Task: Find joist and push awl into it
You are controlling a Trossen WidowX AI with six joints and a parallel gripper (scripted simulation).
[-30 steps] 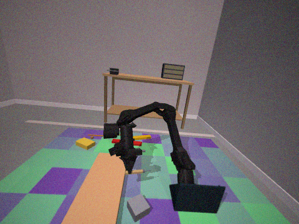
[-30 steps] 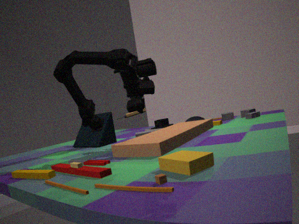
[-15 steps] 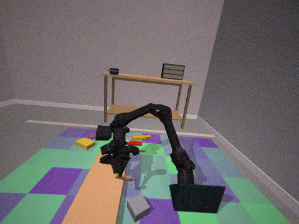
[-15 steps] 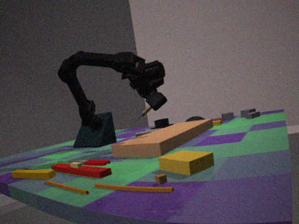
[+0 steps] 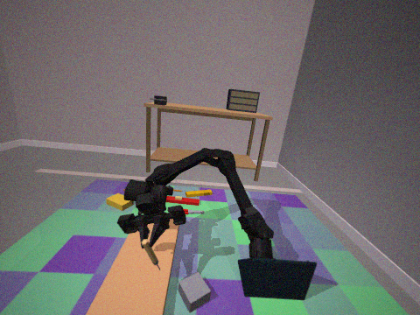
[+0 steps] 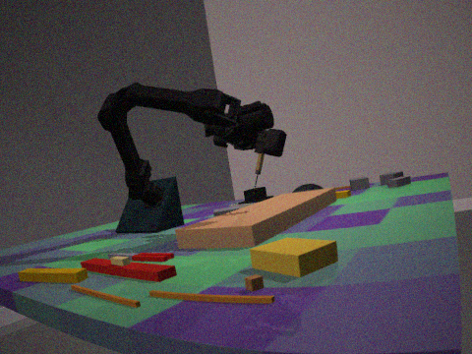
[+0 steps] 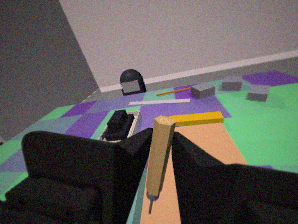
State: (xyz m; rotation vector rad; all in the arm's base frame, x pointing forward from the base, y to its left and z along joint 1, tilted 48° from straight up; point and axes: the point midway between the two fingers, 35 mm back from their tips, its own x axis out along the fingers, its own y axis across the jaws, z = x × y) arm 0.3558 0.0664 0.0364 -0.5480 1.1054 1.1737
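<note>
The awl lies 50 mm below my gripper tip, 20 mm behind it and 10 mm to the right of it. Round my gripper tip: stud finder (240 mm to the left, 170 mm behind, 140 mm below); then yellow block (480 mm to the right, 230 mm ahead, 170 mm below).
</note>
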